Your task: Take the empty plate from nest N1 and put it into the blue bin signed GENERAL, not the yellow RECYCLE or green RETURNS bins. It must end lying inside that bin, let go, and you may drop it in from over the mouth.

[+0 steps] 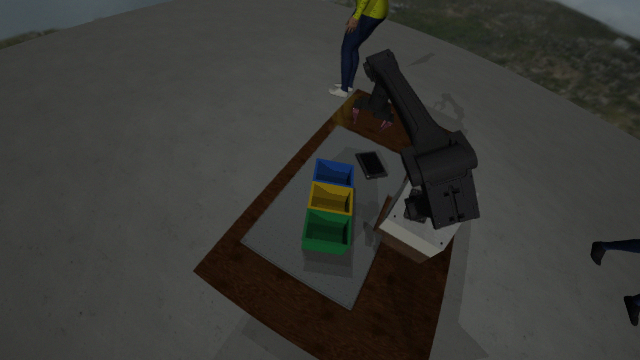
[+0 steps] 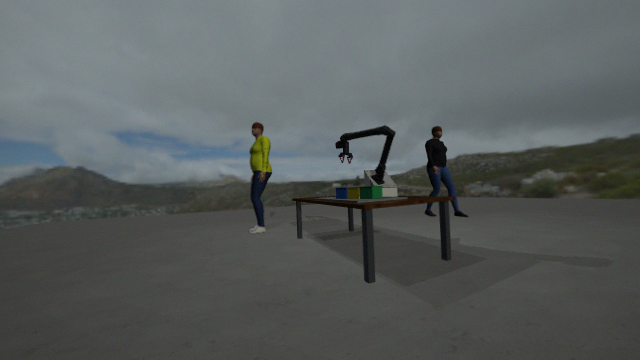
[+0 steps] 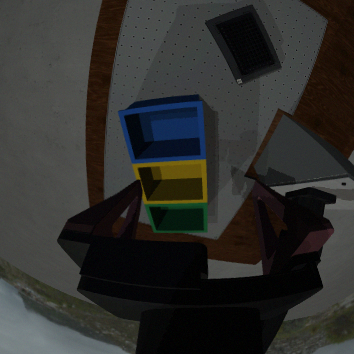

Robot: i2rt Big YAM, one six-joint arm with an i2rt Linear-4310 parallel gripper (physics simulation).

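Pixels of known places: gripper, fingertip midpoint: (image 1: 366,127) (image 2: 346,163) (image 3: 197,185); arm's base, link origin: (image 2: 377,180) (image 3: 309,193).
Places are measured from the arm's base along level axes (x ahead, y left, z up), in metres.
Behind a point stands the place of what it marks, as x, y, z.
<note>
A dark rectangular plate (image 1: 371,164) @[0.208, -0.254, -0.135] (image 3: 245,42) @[0.212, -0.268, -0.133] sits in a grey nest (image 1: 377,176) (image 3: 230,18) on the perforated board; the nest's label cannot be read. The blue bin (image 1: 334,172) @[0.361, -0.101, -0.120] (image 2: 341,193) @[0.433, -0.025, -0.111] (image 3: 175,125) @[0.336, -0.036, -0.152] stands at the nest end of a row, its mouth up, with no plate seen in it. The yellow bin (image 1: 331,198) @[0.327, 0.023, -0.144] (image 2: 353,193) @[0.401, 0.102, -0.113] (image 3: 175,183) @[0.314, 0.128, -0.127] is in the middle and the green bin (image 1: 327,232) @[0.288, 0.176, -0.152] (image 2: 371,192) @[0.358, 0.271, -0.108] (image 3: 182,218) @[0.274, 0.250, -0.107] at the other end. My gripper (image 1: 369,125) @[0.296, -0.111, 0.172] (image 2: 346,162) @[0.296, -0.111, 0.172] (image 3: 197,185) @[0.296, -0.111, 0.172] is open and empty, high above the table and apart from plate and bins.
The white arm base (image 1: 415,237) @[-0.050, 0.079, -0.096] (image 2: 390,191) @[-0.082, 0.084, -0.118] stands on the brown table (image 1: 400,300) @[-0.065, 0.316, -0.171] (image 2: 400,201) @[0.364, 0.547, -0.171], beside the perforated board (image 1: 280,235) @[0.451, 0.264, -0.158] (image 3: 150,50) @[0.416, -0.216, -0.158]. A person in yellow (image 1: 361,40) (image 2: 260,165) is past the table's far end; another in black (image 2: 436,155) stands behind the table.
</note>
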